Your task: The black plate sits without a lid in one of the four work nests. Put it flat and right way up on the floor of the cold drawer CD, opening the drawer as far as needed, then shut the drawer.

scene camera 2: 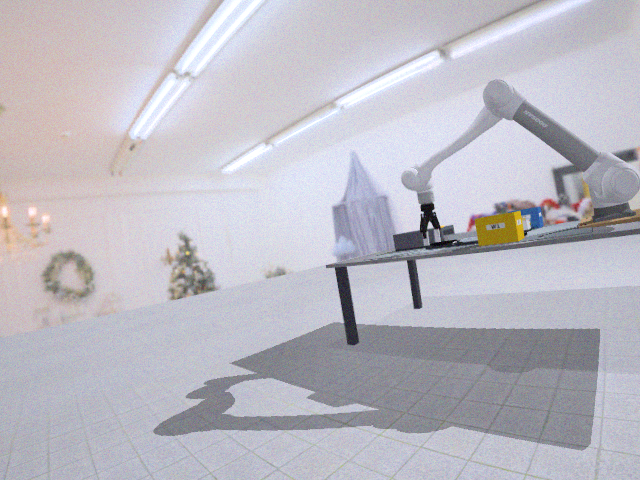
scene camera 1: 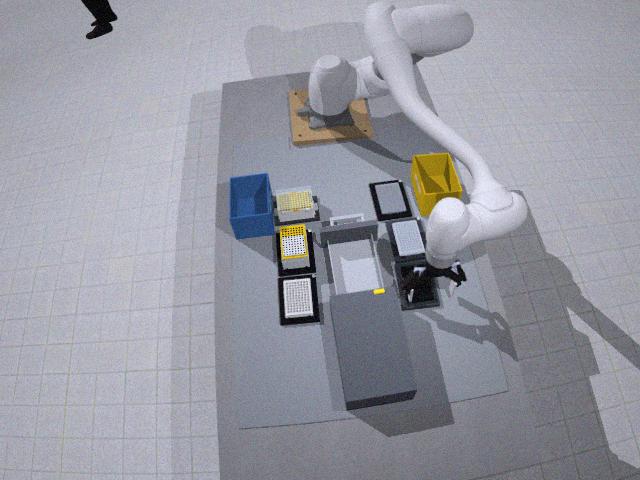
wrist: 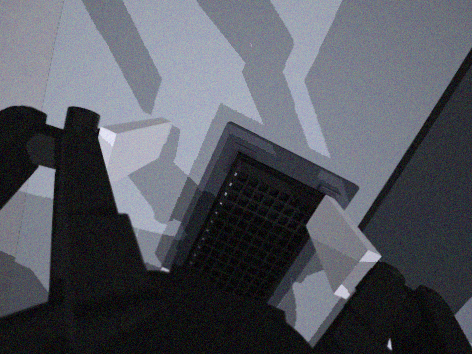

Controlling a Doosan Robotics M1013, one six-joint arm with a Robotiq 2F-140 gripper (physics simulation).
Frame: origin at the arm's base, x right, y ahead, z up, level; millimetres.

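Seen in the pictures: gripper, fingertip midpoint: (scene camera 2: 432, 243) (scene camera 1: 430, 294) (wrist: 241, 176); arm's base, link origin: (scene camera 2: 612, 216) (scene camera 1: 329, 112).
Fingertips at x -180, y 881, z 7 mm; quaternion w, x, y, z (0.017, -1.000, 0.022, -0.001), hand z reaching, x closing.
Pixels of each thing's top centre, then the offset from my fingertips to it. "spot": a spot on its surface instead.
- black plate, top centre: (wrist: 250, 245) (scene camera 1: 417, 281) (scene camera 2: 443, 241) dx +30, dy -52, dz +1 mm
- dark work nest, top centre: (wrist: 249, 239) (scene camera 1: 417, 283) (scene camera 2: 443, 243) dx +29, dy -52, dz -8 mm
- drawer, surface spot: (scene camera 1: 356, 271) spot: dx +210, dy -129, dz -8 mm
- grey cabinet, surface spot: (scene camera 1: 372, 346) spot: dx +218, dy +162, dz +76 mm
- handle, surface spot: (scene camera 1: 346, 220) spot: dx +213, dy -296, dz +41 mm
- black-framed nest, top centre: (scene camera 1: 390, 197) dx +38, dy -399, dz -8 mm
- yellow bin, top centre: (scene camera 1: 437, 172) (scene camera 2: 497, 214) dx -124, dy -399, dz +94 mm
- blue bin, top centre: (scene camera 1: 248, 195) (scene camera 2: 524, 209) dx +518, dy -421, dz +94 mm
The black plate (scene camera 1: 424, 293) (wrist: 252, 222) lies without a lid, wells up, in a dark work nest (scene camera 1: 419, 305) (wrist: 282, 161) on the right side of the table. My gripper (scene camera 1: 432, 290) (scene camera 2: 432, 238) (wrist: 241, 176) is open and empty, pointing down above this nest. Its pale fingertips stand on either side of the plate in the wrist view. The gripper's body hides the near end of the plate there. The drawer (scene camera 1: 356, 271) stands open out of the grey cabinet (scene camera 1: 372, 346), its light floor bare. Its front panel (scene camera 1: 348, 234) and handle (scene camera 1: 346, 220) face the arm's base.
A nest (scene camera 1: 408, 256) with a white plate (scene camera 1: 408, 237) adjoins the black plate's nest. A black-framed nest (scene camera 1: 375, 204) and a yellow bin (scene camera 1: 435, 180) (scene camera 2: 499, 228) stand beyond. Left of the drawer are a white plate (scene camera 1: 298, 297), yellow-topped racks (scene camera 1: 293, 242) (scene camera 1: 294, 201) and a blue bin (scene camera 1: 251, 206).
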